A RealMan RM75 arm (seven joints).
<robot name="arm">
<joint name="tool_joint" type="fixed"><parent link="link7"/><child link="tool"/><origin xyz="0 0 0" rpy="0 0 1.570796"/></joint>
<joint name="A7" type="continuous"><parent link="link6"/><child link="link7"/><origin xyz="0 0.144 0" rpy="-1.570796 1.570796 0"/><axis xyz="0 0 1"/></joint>
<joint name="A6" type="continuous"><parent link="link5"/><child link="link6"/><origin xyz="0 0 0" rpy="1.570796 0 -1.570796"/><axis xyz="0 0 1"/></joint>
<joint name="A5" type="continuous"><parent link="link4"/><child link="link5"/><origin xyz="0 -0.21 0" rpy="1.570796 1.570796 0"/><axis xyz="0 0 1"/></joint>
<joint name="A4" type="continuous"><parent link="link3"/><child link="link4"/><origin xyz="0 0 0" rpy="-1.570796 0 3.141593"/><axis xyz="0 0 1"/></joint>
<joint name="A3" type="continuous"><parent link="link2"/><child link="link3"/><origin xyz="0 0.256 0" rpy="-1.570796 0 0"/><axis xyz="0 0 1"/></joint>
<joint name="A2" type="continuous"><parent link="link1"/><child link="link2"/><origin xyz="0 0 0" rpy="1.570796 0 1.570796"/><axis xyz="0 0 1"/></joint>
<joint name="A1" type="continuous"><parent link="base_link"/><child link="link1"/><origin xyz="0 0 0.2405" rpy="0 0 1.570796"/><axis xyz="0 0 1"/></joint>
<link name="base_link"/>
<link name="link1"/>
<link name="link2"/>
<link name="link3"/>
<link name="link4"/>
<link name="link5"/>
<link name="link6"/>
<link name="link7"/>
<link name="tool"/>
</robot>
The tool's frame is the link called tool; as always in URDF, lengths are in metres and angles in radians. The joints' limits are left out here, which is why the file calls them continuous.
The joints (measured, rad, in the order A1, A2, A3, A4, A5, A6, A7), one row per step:
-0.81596 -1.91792 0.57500 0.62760 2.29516 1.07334 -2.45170
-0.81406 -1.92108 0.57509 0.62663 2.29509 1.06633 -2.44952
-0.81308 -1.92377 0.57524 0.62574 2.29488 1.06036 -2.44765
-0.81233 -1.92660 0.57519 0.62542 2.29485 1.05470 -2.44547
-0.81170 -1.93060 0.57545 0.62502 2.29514 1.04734 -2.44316
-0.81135 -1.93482 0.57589 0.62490 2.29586 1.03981 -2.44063
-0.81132 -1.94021 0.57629 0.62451 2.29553 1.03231 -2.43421
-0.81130 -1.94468 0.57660 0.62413 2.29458 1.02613 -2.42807
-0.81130 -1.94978 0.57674 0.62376 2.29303 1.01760 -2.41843
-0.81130 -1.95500 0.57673 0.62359 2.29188 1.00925 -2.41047
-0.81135 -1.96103 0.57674 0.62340 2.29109 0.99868 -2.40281
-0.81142 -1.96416 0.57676 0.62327 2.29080 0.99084 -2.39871
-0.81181 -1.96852 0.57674 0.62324 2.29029 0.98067 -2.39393
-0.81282 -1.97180 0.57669 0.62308 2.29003 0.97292 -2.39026
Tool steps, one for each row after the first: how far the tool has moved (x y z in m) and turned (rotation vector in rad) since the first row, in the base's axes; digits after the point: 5 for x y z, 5 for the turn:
-0.00110 -0.00027 -0.00124 0.00317 0.00129 0.00278
-0.00172 -0.00035 -0.00231 0.00582 0.00231 0.00450
-0.00217 -0.00036 -0.00333 0.00856 0.00362 0.00548
-0.00257 -0.00036 -0.00485 0.01155 0.00528 0.00675
-0.00284 -0.00029 -0.00644 0.01445 0.00764 0.00750
-0.00273 -0.00027 -0.00865 0.01660 0.01078 0.00508
-0.00257 -0.00025 -0.01048 0.01856 0.01329 0.00241
-0.00243 -0.00005 -0.01237 0.02241 0.01798 -0.00210
-0.00229 0.00010 -0.01427 0.02611 0.02174 -0.00538
-0.00221 0.00033 -0.01641 0.03100 0.02591 -0.00770
-0.00233 0.00066 -0.01732 0.03550 0.02914 -0.00825
-0.00228 0.00113 -0.01861 0.04131 0.03269 -0.00890
-0.00194 0.00165 -0.01959 0.04562 0.03547 -0.01000

